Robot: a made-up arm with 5 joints. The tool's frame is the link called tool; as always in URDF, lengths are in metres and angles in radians.
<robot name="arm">
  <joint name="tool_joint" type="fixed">
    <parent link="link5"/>
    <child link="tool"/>
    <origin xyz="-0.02 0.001 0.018" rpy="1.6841 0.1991 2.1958"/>
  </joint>
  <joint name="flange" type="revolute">
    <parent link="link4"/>
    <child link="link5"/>
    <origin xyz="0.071 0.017 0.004"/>
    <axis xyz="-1 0 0"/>
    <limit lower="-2.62" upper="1.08" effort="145" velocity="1.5"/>
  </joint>
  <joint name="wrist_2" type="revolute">
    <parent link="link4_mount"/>
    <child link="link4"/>
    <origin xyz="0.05 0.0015 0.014"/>
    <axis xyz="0 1 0"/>
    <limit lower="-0.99" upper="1.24" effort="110" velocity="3.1"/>
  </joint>
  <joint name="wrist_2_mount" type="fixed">
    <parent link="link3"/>
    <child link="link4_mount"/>
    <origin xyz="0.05 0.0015 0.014"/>
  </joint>
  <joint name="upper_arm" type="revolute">
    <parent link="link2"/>
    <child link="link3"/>
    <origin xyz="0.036 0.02 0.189"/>
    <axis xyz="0 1 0"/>
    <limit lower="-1.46" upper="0.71" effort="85" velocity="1.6"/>
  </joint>
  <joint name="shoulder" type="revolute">
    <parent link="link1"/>
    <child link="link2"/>
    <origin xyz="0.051 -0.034 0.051"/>
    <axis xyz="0 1 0"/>
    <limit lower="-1.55" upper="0.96" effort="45" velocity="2.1"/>
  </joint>
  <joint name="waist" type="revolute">
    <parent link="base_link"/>
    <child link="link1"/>
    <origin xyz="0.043 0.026 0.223"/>
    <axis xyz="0 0 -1"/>
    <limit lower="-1.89" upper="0.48" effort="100" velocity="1"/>
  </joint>
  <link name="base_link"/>
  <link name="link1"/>
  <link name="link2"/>
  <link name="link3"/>
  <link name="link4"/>
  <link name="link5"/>
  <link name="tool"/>
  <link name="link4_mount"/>
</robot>
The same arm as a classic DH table. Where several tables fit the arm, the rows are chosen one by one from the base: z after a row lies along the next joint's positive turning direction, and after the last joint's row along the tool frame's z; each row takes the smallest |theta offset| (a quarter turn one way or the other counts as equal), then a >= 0, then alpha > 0; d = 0 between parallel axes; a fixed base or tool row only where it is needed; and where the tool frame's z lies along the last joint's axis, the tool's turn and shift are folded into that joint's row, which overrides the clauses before.
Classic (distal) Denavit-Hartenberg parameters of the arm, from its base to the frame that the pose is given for. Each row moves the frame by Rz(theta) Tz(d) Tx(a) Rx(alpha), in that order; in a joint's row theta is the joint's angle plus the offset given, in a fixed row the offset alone. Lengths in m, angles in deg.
base (fixed): theta_offset 31.16  d 0  a 0.0502  alpha 180
waist: theta_offset 31.16  d -0.274  a 0.051  alpha 90
shoulder: theta_offset -79.22  d 0  a 0.1924  alpha 0
upper_arm: theta_offset 63.57  d 0  a 0.1038  alpha 0
wrist_2: theta_offset -74.36  d 0.006  a 0.004  alpha 90
flange: theta_offset 11.13  d -0.0546  a 0.0179  alpha -144.97
tool (fixed): theta_offset -92.33  d -0.0043  a 0  alpha 0
Joint limits (deg, base to tool): -108.29..27.5 -88.81..55 -83.65..40.68 -56.72..71.05 -150.11..61.88

